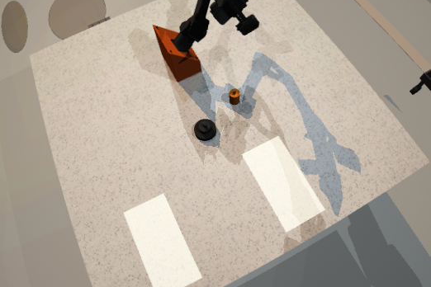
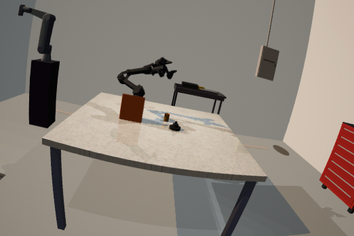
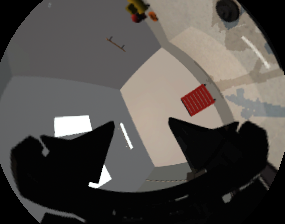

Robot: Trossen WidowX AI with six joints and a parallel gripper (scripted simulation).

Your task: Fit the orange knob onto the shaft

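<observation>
The orange knob lies 410 mm below my gripper tip, 20 mm ahead of it and 10 mm to the left of it. The rest, counted from my gripper tip: dark round pedestal: 410 mm below, 160 mm to the right, 70 mm ahead.
</observation>
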